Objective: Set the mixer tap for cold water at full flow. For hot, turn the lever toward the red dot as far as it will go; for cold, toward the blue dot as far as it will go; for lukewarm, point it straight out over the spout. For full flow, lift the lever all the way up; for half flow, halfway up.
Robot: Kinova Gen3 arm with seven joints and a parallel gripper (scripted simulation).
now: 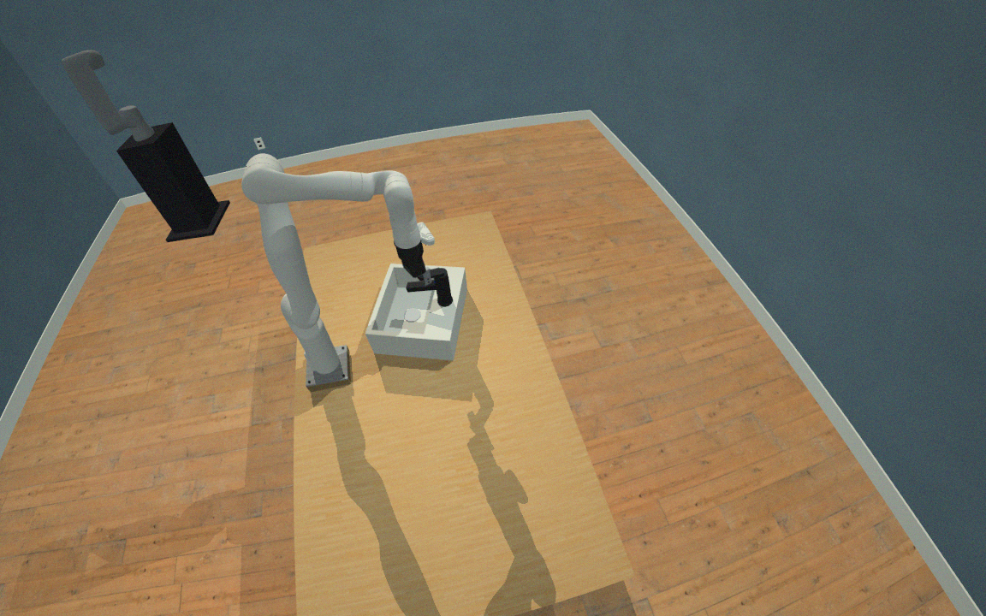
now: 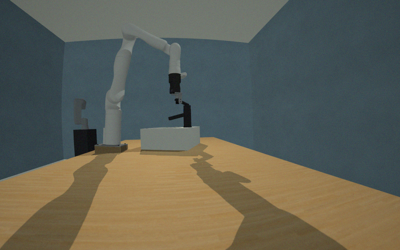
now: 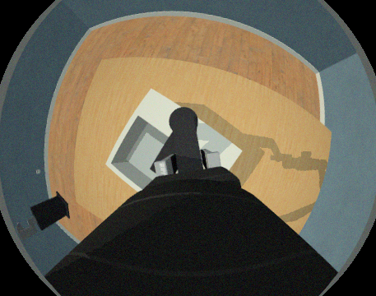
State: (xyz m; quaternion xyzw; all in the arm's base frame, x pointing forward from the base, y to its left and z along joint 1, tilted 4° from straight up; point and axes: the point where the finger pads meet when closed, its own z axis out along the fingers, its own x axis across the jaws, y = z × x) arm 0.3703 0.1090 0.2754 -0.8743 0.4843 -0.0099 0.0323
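The lever is 2 cm ahead of my hand, 1 cm to the left of it and 1 cm below it. Round my hand: white basin 7 cm behind, 6 cm to the left, 25 cm below.
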